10 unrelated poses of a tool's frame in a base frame.
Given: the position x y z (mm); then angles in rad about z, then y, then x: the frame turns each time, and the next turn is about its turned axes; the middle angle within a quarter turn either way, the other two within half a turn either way.
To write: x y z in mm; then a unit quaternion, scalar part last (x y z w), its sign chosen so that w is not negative. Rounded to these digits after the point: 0 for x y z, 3 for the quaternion.
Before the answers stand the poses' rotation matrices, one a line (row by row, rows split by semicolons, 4 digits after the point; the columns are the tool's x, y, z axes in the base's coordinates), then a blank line. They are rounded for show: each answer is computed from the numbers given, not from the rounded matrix.
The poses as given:
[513 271 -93 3.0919 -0.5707 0.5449]
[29 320 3 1.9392 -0.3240 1.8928]
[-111 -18 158 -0.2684 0.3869 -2.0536]
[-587 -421 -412 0.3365 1.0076 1.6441]
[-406 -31 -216 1.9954 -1.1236 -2.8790]
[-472 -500 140 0.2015 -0.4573 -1.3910]
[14 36 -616 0.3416 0.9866 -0.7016]
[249 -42 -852 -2.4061 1.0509 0.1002]
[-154 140 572 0.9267 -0.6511 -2.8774]
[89 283 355 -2.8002 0.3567 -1.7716]
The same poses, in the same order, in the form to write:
-0.8405 0.2372 0.4872; 0.0418 -0.8680 0.4947; 0.5402 0.4362 0.7197
-0.3414 0.4040 0.8487; 0.8844 -0.1678 0.4356; 0.3184 0.8992 -0.3000
0.8929 -0.4453 0.0660; -0.2456 -0.3590 0.9004; -0.3773 -0.8202 -0.4299
0.5039 0.8202 0.2708; 0.1763 0.2093 -0.9618; -0.8456 0.5325 -0.0391
-0.1781 0.7835 -0.5953; 0.3940 0.6111 0.6865; 0.9017 -0.1123 -0.4176
0.8791 0.3898 -0.2743; 0.1796 0.2622 0.9482; 0.4415 -0.8828 0.1605
0.5197 -0.7632 0.3841; 0.1848 0.5393 0.8216; -0.8342 -0.3560 0.4213
-0.3684 0.6032 -0.7074; -0.3333 -0.7960 -0.5052; -0.8679 0.0497 0.4943
0.4776 0.8669 0.1425; 0.6360 -0.4531 0.6246; 0.6061 -0.2077 -0.7678
-0.8830 0.2556 0.3937; -0.3137 0.3025 -0.9000; -0.3492 -0.9182 -0.1869

[513 271 -93 -0.277 -0.251 -0.926 0.053]
[29 320 3 0.531 0.607 0.550 0.218]
[-111 -18 158 -0.819 0.211 0.095 0.525]
[-587 -421 -412 0.577 0.431 -0.249 0.647]
[-406 -31 -216 -0.396 -0.743 -0.193 0.504]
[-472 -500 140 -0.603 -0.236 -0.069 0.759]
[14 36 -616 -0.374 0.387 0.301 0.787]
[249 -42 -852 0.483 0.140 -0.815 0.287]
[-154 140 572 -0.821 -0.457 -0.228 0.253]
[89 283 355 -0.019 0.770 -0.590 0.241]

